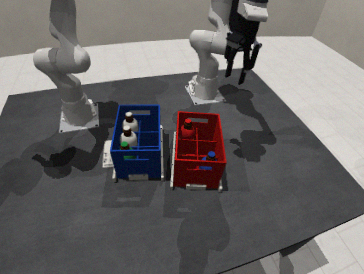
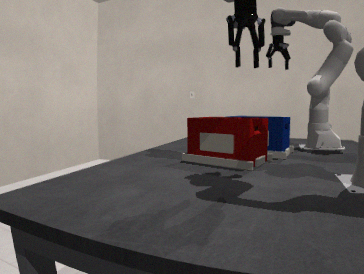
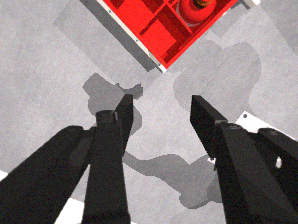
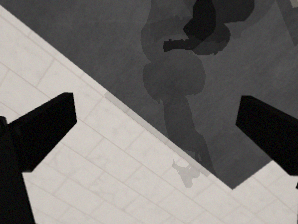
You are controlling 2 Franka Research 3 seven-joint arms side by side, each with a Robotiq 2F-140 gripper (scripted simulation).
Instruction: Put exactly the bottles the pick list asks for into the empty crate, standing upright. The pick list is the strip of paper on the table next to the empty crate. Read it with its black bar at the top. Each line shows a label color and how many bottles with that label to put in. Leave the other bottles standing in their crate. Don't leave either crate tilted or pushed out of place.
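Image 1 shows a blue crate (148, 156), and image 2 shows the crate (278, 138) too. In image 3 the crate is out of frame, and in image 4 it is out of frame as well.
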